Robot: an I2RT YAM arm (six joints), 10 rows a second.
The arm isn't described. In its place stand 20 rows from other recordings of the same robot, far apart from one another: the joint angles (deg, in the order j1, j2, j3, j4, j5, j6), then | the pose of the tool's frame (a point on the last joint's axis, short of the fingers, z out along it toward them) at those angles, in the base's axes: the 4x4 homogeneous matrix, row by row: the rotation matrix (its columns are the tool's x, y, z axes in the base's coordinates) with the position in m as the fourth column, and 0 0 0 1 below.
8.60, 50.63, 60.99, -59.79, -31.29, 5.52 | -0.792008, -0.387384, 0.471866, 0.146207; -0.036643, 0.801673, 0.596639, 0.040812; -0.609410, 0.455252, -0.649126, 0.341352; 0, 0, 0, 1
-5.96, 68.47, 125.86, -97.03, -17.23, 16.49 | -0.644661, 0.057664, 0.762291, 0.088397; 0.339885, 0.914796, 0.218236, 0.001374; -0.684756, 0.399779, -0.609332, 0.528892; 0, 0, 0, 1
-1.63, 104.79, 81.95, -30.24, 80.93, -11.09 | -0.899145, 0.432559, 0.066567, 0.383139; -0.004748, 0.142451, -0.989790, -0.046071; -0.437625, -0.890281, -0.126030, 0.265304; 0, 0, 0, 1
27.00, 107.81, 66.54, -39.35, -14.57, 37.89 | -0.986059, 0.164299, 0.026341, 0.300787; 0.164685, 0.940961, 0.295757, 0.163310; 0.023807, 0.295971, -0.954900, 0.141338; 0, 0, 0, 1
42.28, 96.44, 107.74, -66.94, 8.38, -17.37 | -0.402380, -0.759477, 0.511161, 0.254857; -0.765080, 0.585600, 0.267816, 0.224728; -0.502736, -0.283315, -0.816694, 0.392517; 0, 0, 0, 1
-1.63, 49.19, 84.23, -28.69, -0.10, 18.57 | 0.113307, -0.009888, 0.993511, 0.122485; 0.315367, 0.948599, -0.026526, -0.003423; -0.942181, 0.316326, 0.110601, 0.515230; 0, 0, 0, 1
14.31, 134.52, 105.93, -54.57, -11.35, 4.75 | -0.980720, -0.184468, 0.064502, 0.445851; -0.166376, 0.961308, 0.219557, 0.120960; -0.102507, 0.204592, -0.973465, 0.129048; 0, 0, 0, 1
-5.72, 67.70, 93.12, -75.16, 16.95, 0.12 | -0.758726, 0.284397, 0.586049, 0.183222; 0.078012, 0.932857, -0.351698, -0.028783; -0.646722, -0.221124, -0.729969, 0.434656; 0, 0, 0, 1
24.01, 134.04, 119.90, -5.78, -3.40, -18.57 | -0.149450, -0.532428, 0.833177, 0.509534; -0.414585, 0.798735, 0.436053, 0.229278; -0.897655, -0.280255, -0.340108, 0.264289; 0, 0, 0, 1
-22.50, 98.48, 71.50, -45.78, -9.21, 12.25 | -0.791429, 0.513541, 0.331535, 0.313374; 0.554519, 0.831395, 0.035915, -0.123636; -0.257193, 0.212266, -0.942759, 0.212697; 0, 0, 0, 1
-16.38, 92.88, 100.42, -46.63, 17.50, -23.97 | -0.753012, 0.204605, 0.625388, 0.334751; -0.182509, 0.848193, -0.497252, -0.109554; -0.632190, -0.488575, -0.601357, 0.400729; 0, 0, 0, 1
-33.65, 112.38, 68.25, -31.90, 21.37, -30.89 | -0.995747, 0.090941, -0.014769, 0.295831; 0.088496, 0.899480, -0.427906, -0.212506; -0.025629, -0.427393, -0.903703, 0.126109; 0, 0, 0, 1
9.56, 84.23, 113.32, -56.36, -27.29, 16.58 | -0.589829, -0.397697, 0.702808, 0.265786; 0.157826, 0.796763, 0.583318, 0.061316; -0.791955, 0.454979, -0.407187, 0.499308; 0, 0, 0, 1
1.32, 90.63, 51.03, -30.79, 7.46, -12.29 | -0.924577, -0.180214, 0.335678, 0.286637; -0.232419, 0.964917, -0.122134, 0.001982; -0.301891, -0.190940, -0.934026, 0.164589; 0, 0, 0, 1
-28.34, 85.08, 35.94, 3.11, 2.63, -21.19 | -0.772157, 0.239318, 0.588643, 0.244861; 0.006208, 0.929164, -0.369617, -0.133920; -0.635402, -0.281748, -0.718945, 0.151634; 0, 0, 0, 1
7.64, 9.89, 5.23, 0.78, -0.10, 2.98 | -0.073977, -0.131005, 0.988618, 0.117276; 0.042530, 0.990018, 0.134373, 0.015794; -0.996353, 0.051986, -0.067667, 0.191326; 0, 0, 0, 1
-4.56, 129.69, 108.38, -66.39, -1.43, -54.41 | -0.643492, -0.764301, 0.041976, 0.441719; -0.764209, 0.644604, 0.021687, -0.034338; -0.043634, -0.018123, -0.998883, 0.174013; 0, 0, 0, 1
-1.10, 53.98, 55.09, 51.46, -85.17, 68.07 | -0.263688, -0.962043, 0.070296, 0.155991; 0.083184, 0.049924, 0.995283, 0.032485; -0.961015, 0.268292, 0.066863, 0.452905; 0, 0, 0, 1
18.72, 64.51, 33.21, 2.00, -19.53, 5.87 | -0.520236, -0.528153, 0.671125, 0.224139; -0.074521, 0.810916, 0.580398, 0.088520; -0.850765, 0.251931, -0.461227, 0.223156; 0, 0, 0, 1
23.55, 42.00, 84.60, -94.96, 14.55, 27.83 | -0.756837, 0.121264, 0.642256, 0.030869; 0.163065, 0.986598, 0.005878, 0.003698; -0.632936, 0.109178, -0.766467, 0.414268; 0, 0, 0, 1
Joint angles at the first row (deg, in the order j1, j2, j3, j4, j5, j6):
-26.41 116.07 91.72 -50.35 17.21 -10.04
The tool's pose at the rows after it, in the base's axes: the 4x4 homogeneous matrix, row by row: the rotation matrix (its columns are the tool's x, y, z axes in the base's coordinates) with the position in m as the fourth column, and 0 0 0 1 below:
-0.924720, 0.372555, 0.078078, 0.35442; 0.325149, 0.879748, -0.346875, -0.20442; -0.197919, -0.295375, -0.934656, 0.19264; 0, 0, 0, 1
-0.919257, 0.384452, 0.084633, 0.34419; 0.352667, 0.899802, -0.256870, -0.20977; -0.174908, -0.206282, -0.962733, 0.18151; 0, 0, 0, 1
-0.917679, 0.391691, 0.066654, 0.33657; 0.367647, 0.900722, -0.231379, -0.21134; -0.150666, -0.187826, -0.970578, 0.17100; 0, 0, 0, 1
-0.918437, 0.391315, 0.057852, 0.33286; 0.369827, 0.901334, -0.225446, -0.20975; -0.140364, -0.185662, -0.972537, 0.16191; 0, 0, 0, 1
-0.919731, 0.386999, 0.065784, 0.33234; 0.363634, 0.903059, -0.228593, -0.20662; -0.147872, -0.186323, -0.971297, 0.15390; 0, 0, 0, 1
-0.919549, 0.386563, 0.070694, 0.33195; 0.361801, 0.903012, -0.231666, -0.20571; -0.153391, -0.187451, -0.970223, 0.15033; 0, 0, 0, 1
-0.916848, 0.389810, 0.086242, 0.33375; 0.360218, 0.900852, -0.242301, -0.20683; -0.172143, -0.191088, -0.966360, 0.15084; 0, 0, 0, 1
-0.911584, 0.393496, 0.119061, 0.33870; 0.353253, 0.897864, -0.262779, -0.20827; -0.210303, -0.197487, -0.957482, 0.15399; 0, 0, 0, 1
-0.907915, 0.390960, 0.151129, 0.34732; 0.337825, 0.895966, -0.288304, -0.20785; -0.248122, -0.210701, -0.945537, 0.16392; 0, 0, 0, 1
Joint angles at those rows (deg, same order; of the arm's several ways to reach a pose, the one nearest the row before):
-28.64 116.07 90.19 -50.02 15.49 -9.43
-30.46 116.09 88.01 -50.00 10.28 -9.47
-31.29 116.09 85.69 -49.25 9.39 -9.48
-31.38 116.09 83.57 -47.75 9.34 -9.47
-31.03 116.09 81.60 -45.34 9.32 -9.47
-30.94 116.09 80.71 -44.12 9.34 -9.48
-30.94 116.09 80.73 -43.03 9.41 -9.47
-30.74 116.07 81.23 -41.28 9.50 -9.47
-30.02 116.01 83.24 -41.01 10.02 -9.45

